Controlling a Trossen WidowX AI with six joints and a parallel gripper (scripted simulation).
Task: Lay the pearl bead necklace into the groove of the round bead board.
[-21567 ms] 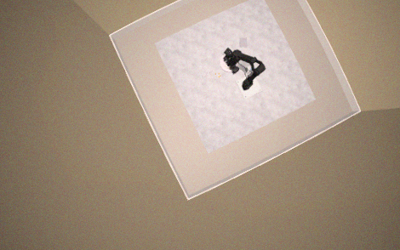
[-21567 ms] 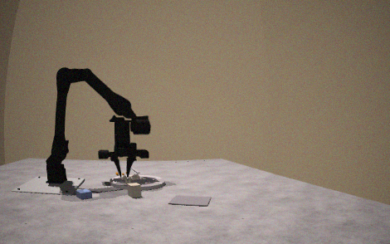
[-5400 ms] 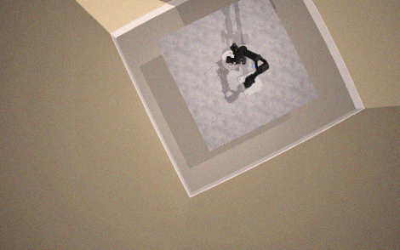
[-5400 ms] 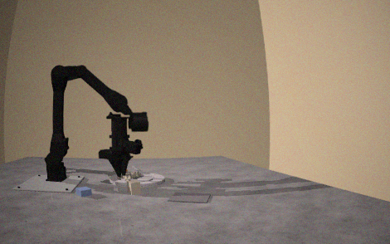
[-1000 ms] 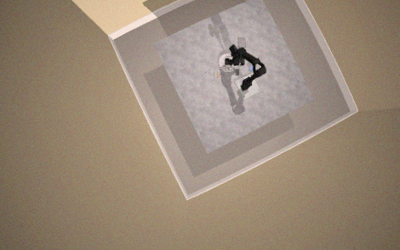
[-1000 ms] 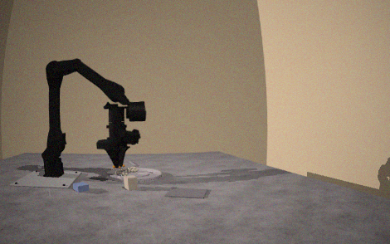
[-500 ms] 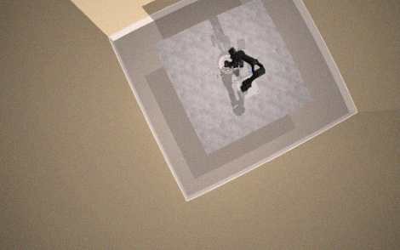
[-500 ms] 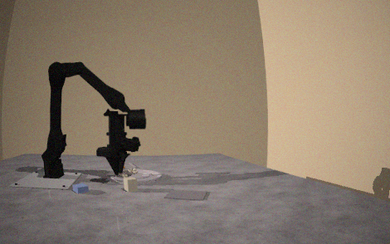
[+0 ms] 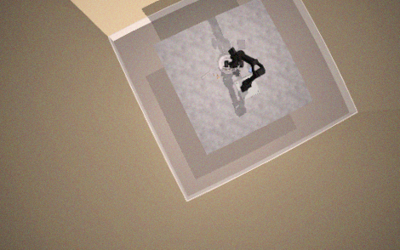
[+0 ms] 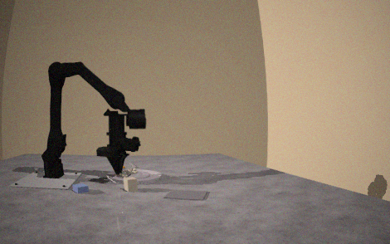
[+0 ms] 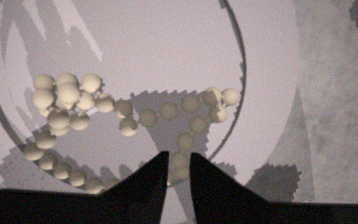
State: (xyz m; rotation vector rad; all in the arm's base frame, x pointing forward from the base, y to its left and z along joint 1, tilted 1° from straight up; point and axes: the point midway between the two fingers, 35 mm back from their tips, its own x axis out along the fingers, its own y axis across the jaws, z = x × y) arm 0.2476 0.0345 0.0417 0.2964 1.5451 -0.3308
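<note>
Now: gripper tip 5 cm short of the round bead board, 2 cm to the right of it and 1 cm above it. The rest, counted from my gripper tip: flat grey plate: 20 cm ahead, 21 cm to the right, 1 cm below; cream cube: 5 cm ahead, 15 cm to the right; blue block: 10 cm behind, 18 cm to the right, 1 cm below.
</note>
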